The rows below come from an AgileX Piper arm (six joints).
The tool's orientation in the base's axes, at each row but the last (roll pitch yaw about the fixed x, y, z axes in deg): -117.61 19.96 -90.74; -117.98 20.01 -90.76; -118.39 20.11 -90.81; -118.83 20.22 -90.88; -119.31 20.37 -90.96; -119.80 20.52 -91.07; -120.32 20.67 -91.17; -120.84 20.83 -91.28; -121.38 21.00 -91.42; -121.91 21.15 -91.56; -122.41 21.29 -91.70
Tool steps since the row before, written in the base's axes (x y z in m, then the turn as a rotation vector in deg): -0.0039 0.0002 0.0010 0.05 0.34 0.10; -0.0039 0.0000 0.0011 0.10 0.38 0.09; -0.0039 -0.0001 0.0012 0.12 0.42 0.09; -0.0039 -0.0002 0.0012 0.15 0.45 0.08; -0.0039 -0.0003 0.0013 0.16 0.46 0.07; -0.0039 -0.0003 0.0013 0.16 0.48 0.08; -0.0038 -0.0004 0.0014 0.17 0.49 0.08; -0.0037 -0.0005 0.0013 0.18 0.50 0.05; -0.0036 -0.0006 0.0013 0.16 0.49 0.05; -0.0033 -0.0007 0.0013 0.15 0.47 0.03; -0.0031 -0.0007 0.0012 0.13 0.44 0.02
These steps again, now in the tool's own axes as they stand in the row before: -0.0005 0.0010 -0.0039 -0.35 0.00 0.05; -0.0003 0.0009 -0.0039 -0.39 0.00 0.11; -0.0003 0.0008 -0.0040 -0.43 0.00 0.13; -0.0002 0.0008 -0.0040 -0.45 0.00 0.16; -0.0001 0.0007 -0.0041 -0.46 0.01 0.18; -0.0001 0.0008 -0.0040 -0.48 0.01 0.18; 0.0000 0.0006 -0.0040 -0.49 0.00 0.19; 0.0001 0.0007 -0.0039 -0.49 0.03 0.21; 0.0002 0.0006 -0.0038 -0.48 0.03 0.19; 0.0003 0.0005 -0.0036 -0.45 0.05 0.19; 0.0003 0.0005 -0.0034 -0.42 0.06 0.18
